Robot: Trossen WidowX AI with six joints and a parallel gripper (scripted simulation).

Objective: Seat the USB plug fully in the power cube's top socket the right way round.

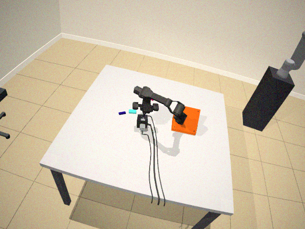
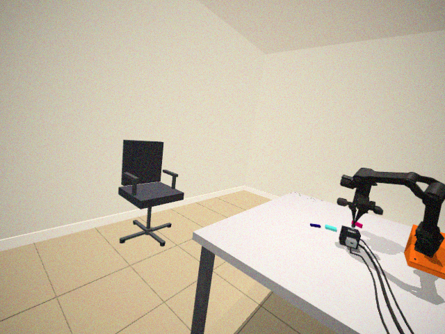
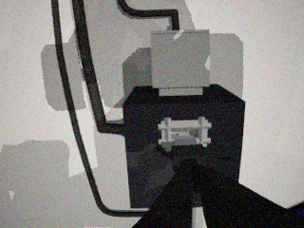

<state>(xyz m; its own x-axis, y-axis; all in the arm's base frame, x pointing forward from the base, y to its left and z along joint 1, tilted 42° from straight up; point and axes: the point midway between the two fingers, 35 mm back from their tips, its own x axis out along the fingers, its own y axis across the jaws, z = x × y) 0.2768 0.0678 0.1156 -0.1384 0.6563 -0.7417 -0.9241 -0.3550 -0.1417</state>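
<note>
Right now my gripper tip is 2 cm above the USB plug. Also, from my gripper tip: cyan block (12 cm to the right, 12 cm below, 12 cm ahead); magenta block (36 cm to the right, 12 cm below, 4 cm ahead).
</note>
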